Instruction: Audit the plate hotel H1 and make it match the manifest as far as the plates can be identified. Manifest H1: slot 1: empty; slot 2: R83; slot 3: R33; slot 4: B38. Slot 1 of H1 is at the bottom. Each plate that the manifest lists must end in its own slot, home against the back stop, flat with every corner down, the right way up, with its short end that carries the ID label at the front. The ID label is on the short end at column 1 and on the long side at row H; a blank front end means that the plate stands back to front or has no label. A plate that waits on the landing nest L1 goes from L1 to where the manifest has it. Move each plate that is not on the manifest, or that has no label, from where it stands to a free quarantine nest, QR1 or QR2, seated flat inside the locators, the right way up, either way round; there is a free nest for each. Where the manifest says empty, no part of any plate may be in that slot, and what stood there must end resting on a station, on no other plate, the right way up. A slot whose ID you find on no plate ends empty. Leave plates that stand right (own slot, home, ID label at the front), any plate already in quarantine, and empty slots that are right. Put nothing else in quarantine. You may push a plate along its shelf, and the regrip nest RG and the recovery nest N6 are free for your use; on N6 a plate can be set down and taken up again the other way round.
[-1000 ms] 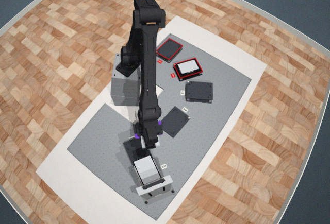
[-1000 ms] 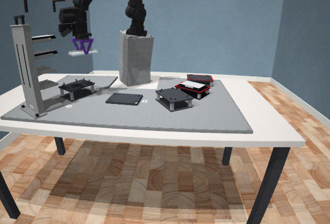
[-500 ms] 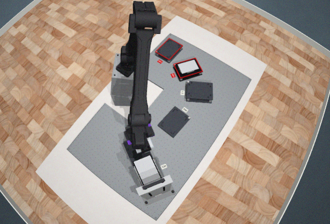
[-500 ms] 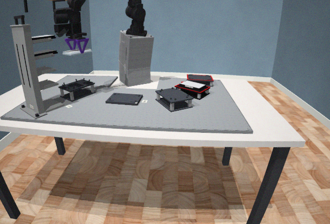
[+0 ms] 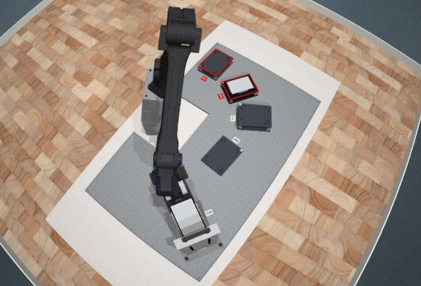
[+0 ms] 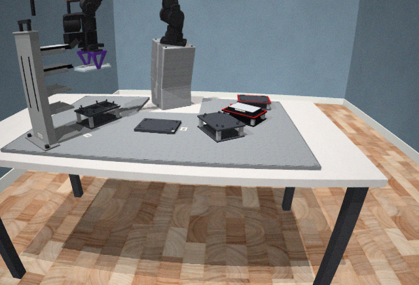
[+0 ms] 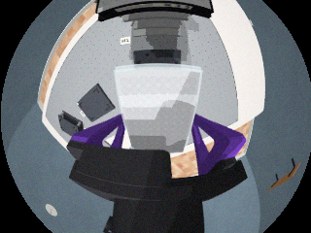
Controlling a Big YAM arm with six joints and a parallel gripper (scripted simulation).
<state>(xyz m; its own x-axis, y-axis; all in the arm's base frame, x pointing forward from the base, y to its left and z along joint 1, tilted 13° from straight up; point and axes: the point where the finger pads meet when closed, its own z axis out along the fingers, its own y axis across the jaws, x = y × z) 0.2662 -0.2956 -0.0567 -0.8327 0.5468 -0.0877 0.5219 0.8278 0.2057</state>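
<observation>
Now: hand 18 cm above the regrip nest RG. The rest, counted from my hand: plate hotel H1: 22 cm ahead, 13 cm to the right, 4 cm below; flat pad N6: 6 cm ahead, 28 cm to the left, 23 cm below; white plate: right at my hand.
</observation>
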